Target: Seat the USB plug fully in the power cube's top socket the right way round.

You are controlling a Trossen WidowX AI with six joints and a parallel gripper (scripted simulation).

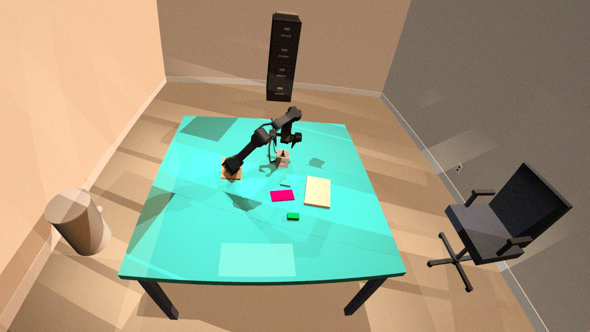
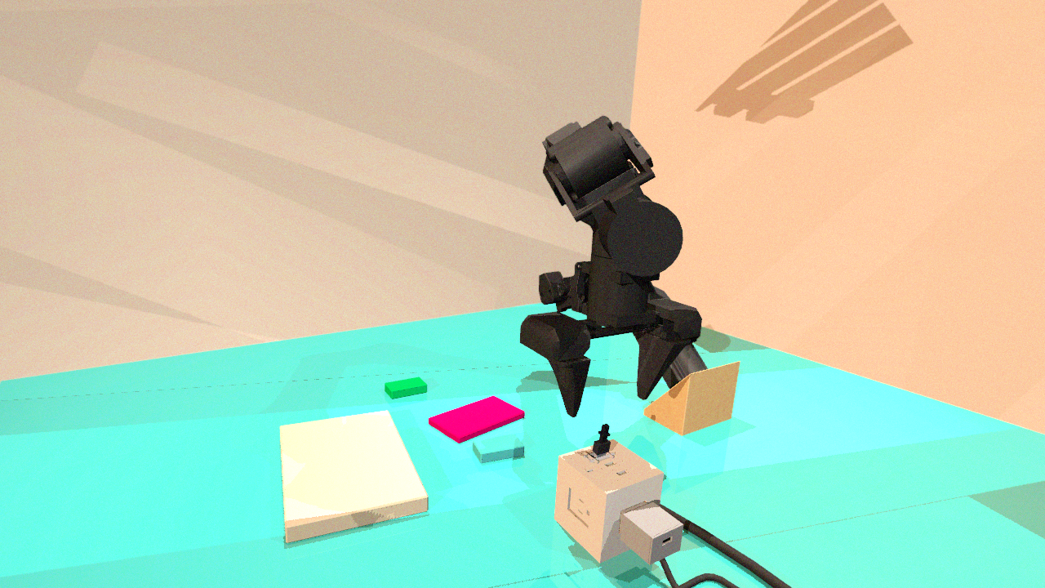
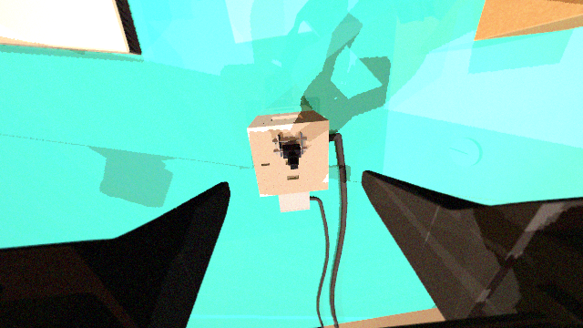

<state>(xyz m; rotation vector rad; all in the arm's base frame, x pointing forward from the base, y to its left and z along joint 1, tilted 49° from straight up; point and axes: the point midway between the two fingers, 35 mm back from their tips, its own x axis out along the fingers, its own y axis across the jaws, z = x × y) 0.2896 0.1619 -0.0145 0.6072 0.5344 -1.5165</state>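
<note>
Now: the dark USB plug 4 cm below my gripper tip. Round my gripper tip: USB socket: 7 cm below, 1 cm to the right; magenta block: 26 cm to the right, 13 cm below; small teal block: 17 cm to the right, 13 cm below, 2 cm ahead.
</note>
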